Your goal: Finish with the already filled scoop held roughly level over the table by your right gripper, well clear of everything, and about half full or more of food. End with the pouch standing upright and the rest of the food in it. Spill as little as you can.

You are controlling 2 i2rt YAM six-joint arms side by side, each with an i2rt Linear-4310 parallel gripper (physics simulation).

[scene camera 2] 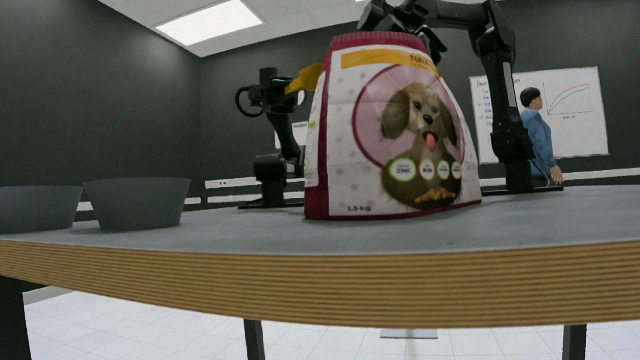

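Observation:
The food pouch point(345, 135), white and dark red with a dog picture, stands upright on the table point(225, 237), its top edge slightly tilted. Its opening and the food inside do not show. My right gripper point(288, 88), left of the pouch, is shut on the yellow-orange scoop point(307, 78). The scoop is raised well above the table; its far part is hidden behind the pouch, so its food and exact level cannot be seen. My left gripper point(434, 46) is at the pouch's top right edge, partly hidden behind it. Its fingers look slightly open; whether they touch the pouch is unclear.
Two dark grey bowls point(137, 205) point(37, 209) stand on the table at the far left of the picture. The left arm rises from its base right of the pouch and arches over behind it. A whiteboard point(575, 115) and a person in blue point(539, 132) are in the background.

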